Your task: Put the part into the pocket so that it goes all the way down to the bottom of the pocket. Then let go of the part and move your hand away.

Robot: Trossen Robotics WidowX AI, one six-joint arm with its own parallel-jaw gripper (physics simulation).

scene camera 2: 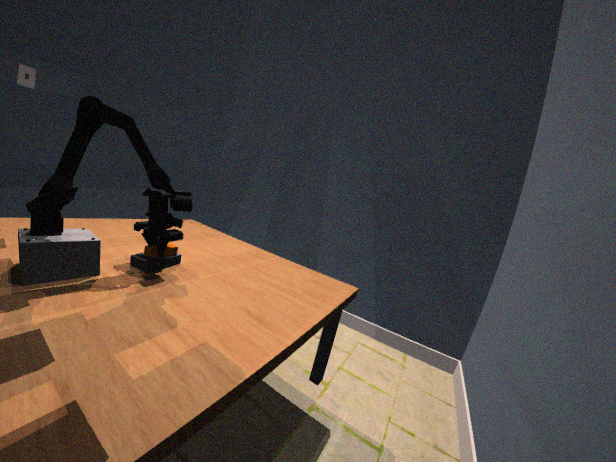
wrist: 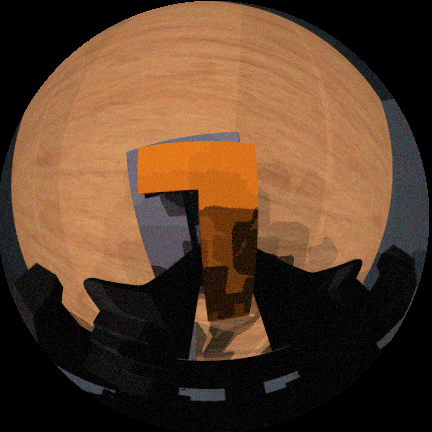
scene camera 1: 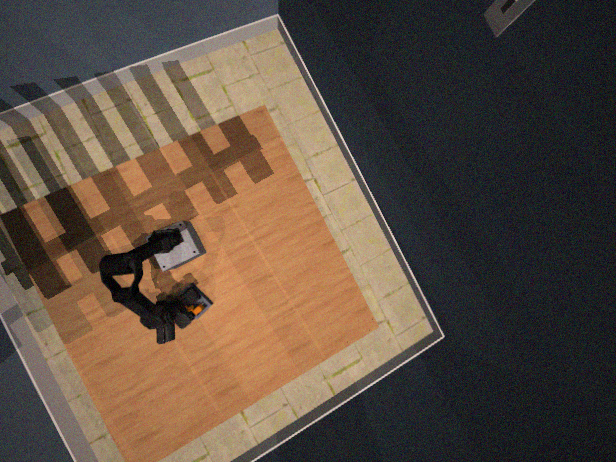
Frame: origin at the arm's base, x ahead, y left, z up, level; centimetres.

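Where they show: gripper, fingertip midpoint: (scene camera 2: 157, 254) (wrist: 221, 249) (scene camera 1: 186, 302); arm's base, link origin: (scene camera 2: 45, 233) (scene camera 1: 173, 237).
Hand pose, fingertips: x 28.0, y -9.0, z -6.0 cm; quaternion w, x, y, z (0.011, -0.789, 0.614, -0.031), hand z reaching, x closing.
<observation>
Each offset is from my fingertips to the top centre of the thing. Level surfaces: height alone.
The part is an orange L-shaped piece @[dy +1.8, dx +1.0, dz +3.5 cm] (scene camera 1: 197, 310) (scene camera 2: 171, 249) (wrist: 225, 172). My gripper (scene camera 2: 158, 256) (wrist: 221, 249) is shut on its long leg. The block with the pocket, low and grey-blue @[dy +2.6, dx +0.9, dz -0.9 cm] (scene camera 2: 172, 261) (wrist: 162, 237), is on the table under the part. In scene camera 2 the part stands out above the block's top. In the wrist view the block's rim shows past the part's far and left edges, and the part's right edge reaches beyond the block's far right corner. A dark strip of pocket shows left of the long leg. The pocket's bottom under the part is hidden.
The arm's grey base box (scene camera 1: 185, 252) (scene camera 2: 60, 259) stands beside the block on the wooden table @[dz -4.5 cm] (scene camera 1: 280, 280) (scene camera 2: 240, 295). In scene camera 2 the table's right corner and a black leg (scene camera 2: 325, 347) show. Dark shadows fall across the table.
</observation>
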